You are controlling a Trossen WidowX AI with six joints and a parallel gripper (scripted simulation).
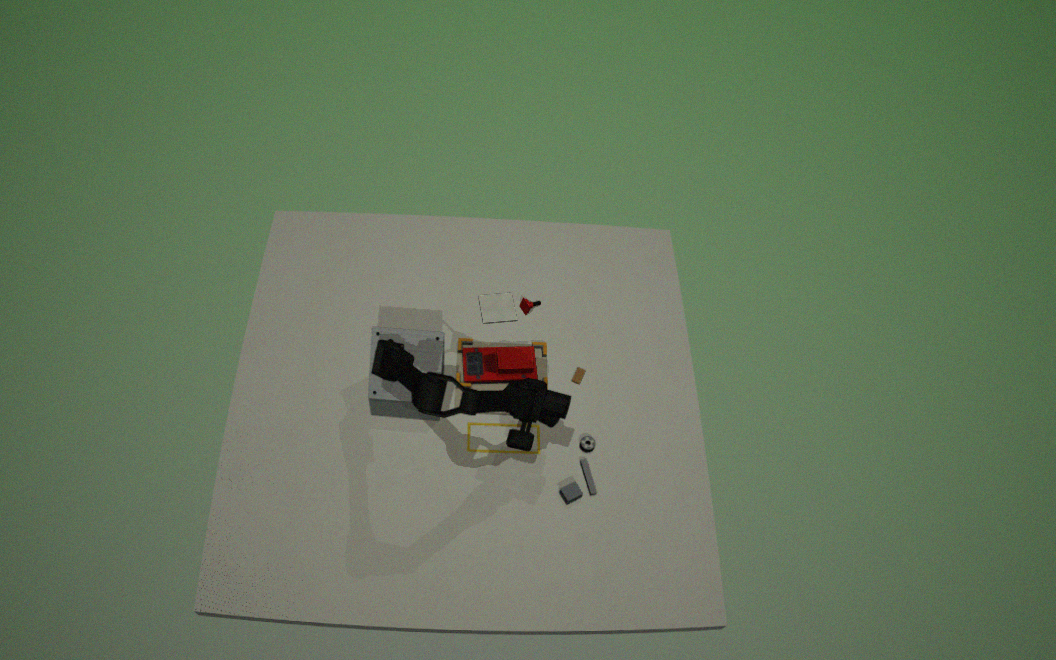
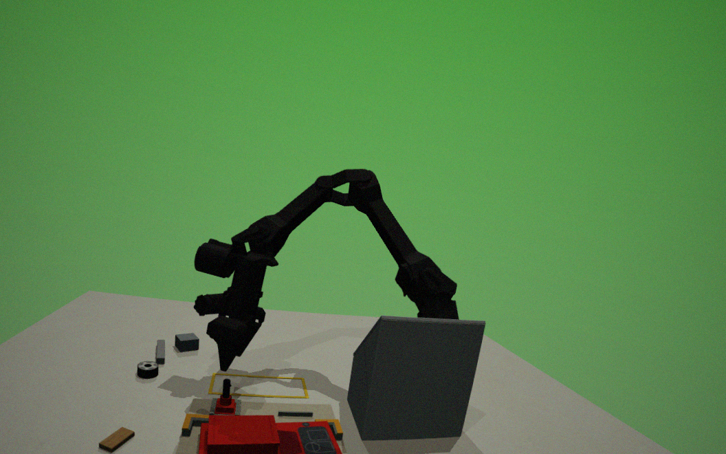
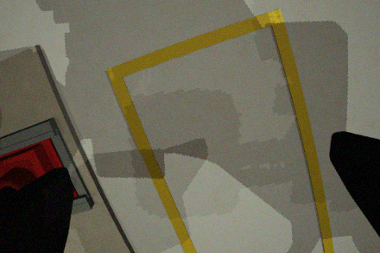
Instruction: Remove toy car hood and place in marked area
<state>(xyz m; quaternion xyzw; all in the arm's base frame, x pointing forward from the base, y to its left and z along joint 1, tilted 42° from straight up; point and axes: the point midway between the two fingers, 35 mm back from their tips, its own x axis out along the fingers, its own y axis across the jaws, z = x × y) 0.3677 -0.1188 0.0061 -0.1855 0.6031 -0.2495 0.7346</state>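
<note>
The red hood lies 5 cm behind my gripper tip, 21 cm to the left of it and 1 cm below it. Also, from my gripper tip: grey bar 17 cm ahead, 10 cm to the right, 4 cm below; then dark ring 16 cm ahead, 1 cm to the right, 4 cm below; then grey cube 13 cm ahead, 16 cm to the right, 4 cm below.
</note>
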